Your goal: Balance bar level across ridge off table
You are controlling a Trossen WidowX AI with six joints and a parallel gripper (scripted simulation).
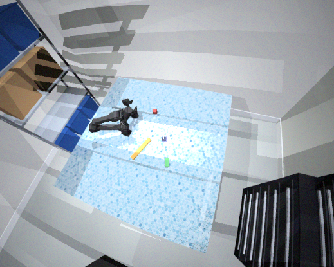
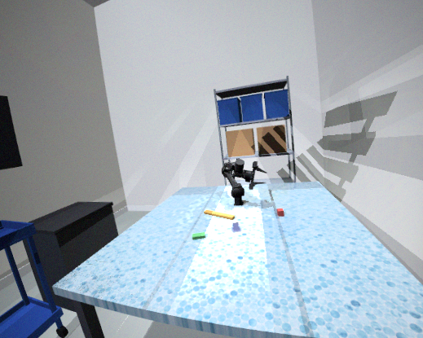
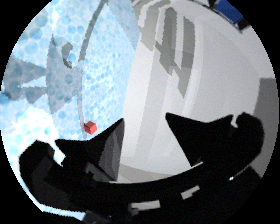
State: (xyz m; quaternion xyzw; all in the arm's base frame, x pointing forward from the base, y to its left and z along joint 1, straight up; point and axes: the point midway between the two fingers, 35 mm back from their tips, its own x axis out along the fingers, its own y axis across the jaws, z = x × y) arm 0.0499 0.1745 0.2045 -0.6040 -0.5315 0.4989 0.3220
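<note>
Now: the bar 14 cm ahead of my gripper tip, 31 cm to the right of it and 19 cm below it. Also, from my gripper tip: red block: 13 cm ahead, 7 cm to the left, 18 cm below; green block: 38 cm ahead, 36 cm to the right, 19 cm below.
</note>
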